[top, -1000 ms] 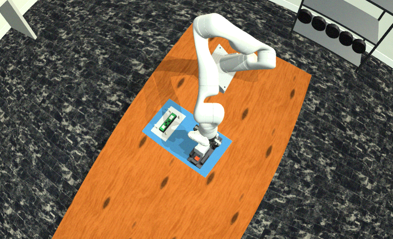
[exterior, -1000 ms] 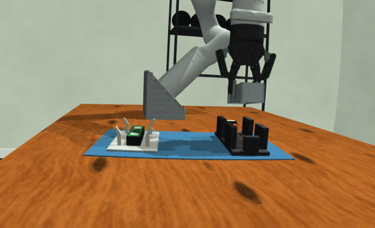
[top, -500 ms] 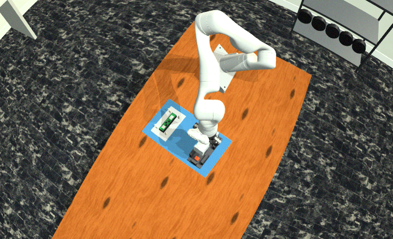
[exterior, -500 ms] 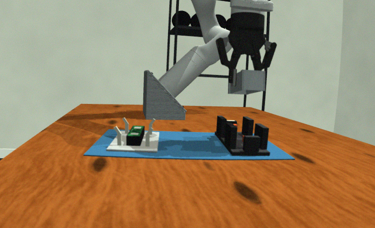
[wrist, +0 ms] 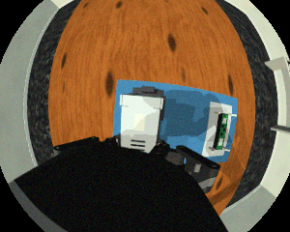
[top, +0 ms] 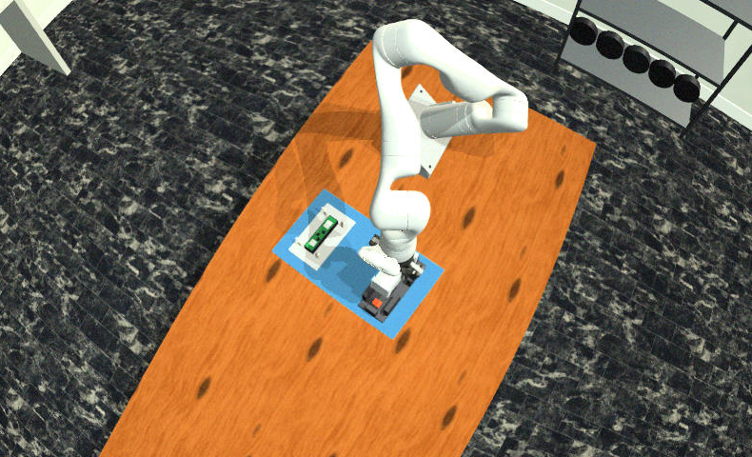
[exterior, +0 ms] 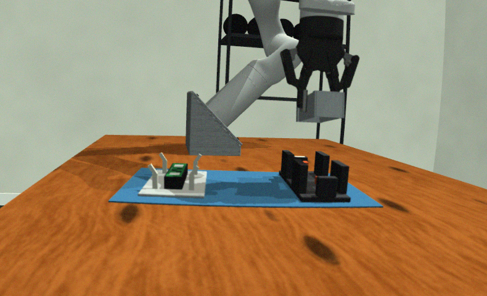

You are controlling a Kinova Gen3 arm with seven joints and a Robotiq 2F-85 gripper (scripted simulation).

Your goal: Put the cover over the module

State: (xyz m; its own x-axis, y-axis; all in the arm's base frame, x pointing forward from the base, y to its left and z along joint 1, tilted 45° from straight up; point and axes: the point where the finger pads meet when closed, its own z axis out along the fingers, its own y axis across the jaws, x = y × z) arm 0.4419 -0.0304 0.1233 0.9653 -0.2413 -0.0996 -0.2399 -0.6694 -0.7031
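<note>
Right now my hand is 10 mm short of the cover and 10 mm above it.
</note>
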